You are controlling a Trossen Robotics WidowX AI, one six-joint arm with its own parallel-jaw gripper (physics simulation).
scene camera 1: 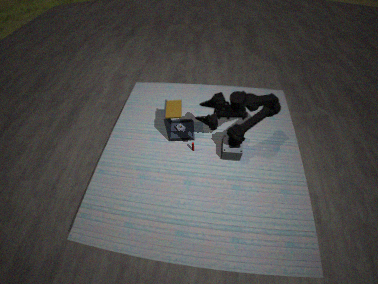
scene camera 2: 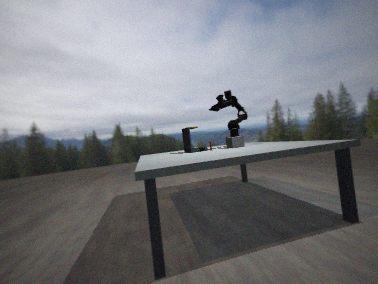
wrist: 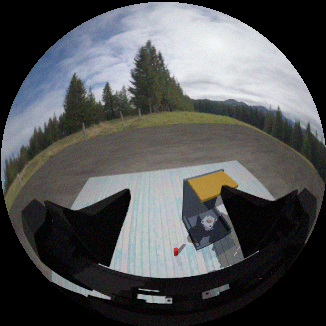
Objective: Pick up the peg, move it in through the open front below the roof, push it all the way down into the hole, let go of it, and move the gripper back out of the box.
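Pixels of known places: gripper, fingertip midpoint: (scene camera 1: 197, 111) (scene camera 2: 210, 108) (wrist: 176, 192); arm's base, link origin: (scene camera 1: 234, 142) (scene camera 2: 234, 136).
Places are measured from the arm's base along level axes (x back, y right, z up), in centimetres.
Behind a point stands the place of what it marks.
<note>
The red peg (scene camera 1: 193, 146) {y 0.8, x -24.1, z -4.7 cm} (scene camera 2: 211, 145) {y 0.7, x -24.2, z -5.5 cm} (wrist: 176, 251) {y 1.6, x -23.8, z -3.2 cm} stands upright on the table, just outside the dark box. The box has a yellow roof (scene camera 1: 173, 108) {y 16.4, x -35.5, z 12.6 cm} (scene camera 2: 193, 127) {y 12.3, x -34.1, z 12.2 cm} (wrist: 212, 185) {y 15.4, x -34.3, z 12.6 cm} on a tall dark wall (scene camera 2: 187, 140) {y 13.5, x -40.8, z 1.2 cm} (wrist: 189, 201) {y 10.9, x -39.6, z 2.0 cm}. On its low-walled floor sits a light block (scene camera 1: 180, 127) {y 17.1, x -33.0, z -6.2 cm} (wrist: 208, 221) {y 18.1, x -33.5, z -7.6 cm}; its hole is too small to see clearly. My gripper (scene camera 1: 198, 111) {y 0.7, x -21.4, z 26.3 cm} (scene camera 2: 210, 109) {y 0.7, x -21.4, z 26.3 cm} (wrist: 176, 192) {y 0.7, x -21.4, z 26.3 cm} is open and empty, high above the table and apart from the peg and the box. In the wrist view the right finger covers part of the box's right side.
The arm's grey base (scene camera 1: 232, 152) {y -5.7, x -1.5, z -1.3 cm} (scene camera 2: 235, 141) {y -5.9, x -4.2, z -4.4 cm} stands on the table (scene camera 1: 190, 210) {y -36.2, x -25.6, z -9.8 cm} (scene camera 2: 250, 157) {y -61.4, x -35.4, z -11.1 cm}, to the right of the peg and box in both scene views. The arm folds above the base. Shadows lie around the box and base.
</note>
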